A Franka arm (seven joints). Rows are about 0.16 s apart.
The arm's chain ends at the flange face. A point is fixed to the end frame.
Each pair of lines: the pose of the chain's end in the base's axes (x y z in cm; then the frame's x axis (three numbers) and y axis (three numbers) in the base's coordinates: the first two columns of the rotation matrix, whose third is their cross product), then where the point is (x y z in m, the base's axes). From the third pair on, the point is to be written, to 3 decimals.
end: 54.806, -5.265, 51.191, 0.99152, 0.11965, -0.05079, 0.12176, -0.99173, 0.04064
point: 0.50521 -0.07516 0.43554
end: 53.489, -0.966, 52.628, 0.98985, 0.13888, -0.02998, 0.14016, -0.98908, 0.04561
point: 0.49412 -0.03315 0.44908
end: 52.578, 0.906, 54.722, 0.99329, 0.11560, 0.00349, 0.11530, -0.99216, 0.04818
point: 0.487 -0.013 0.469
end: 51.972, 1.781, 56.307, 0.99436, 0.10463, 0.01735, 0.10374, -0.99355, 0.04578
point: 0.482 -0.004 0.484
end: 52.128, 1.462, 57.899, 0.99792, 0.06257, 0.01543, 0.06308, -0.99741, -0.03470
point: 0.482 0.001 0.499
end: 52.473, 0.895, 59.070, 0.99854, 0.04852, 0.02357, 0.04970, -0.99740, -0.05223
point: 0.486 -0.003 0.510
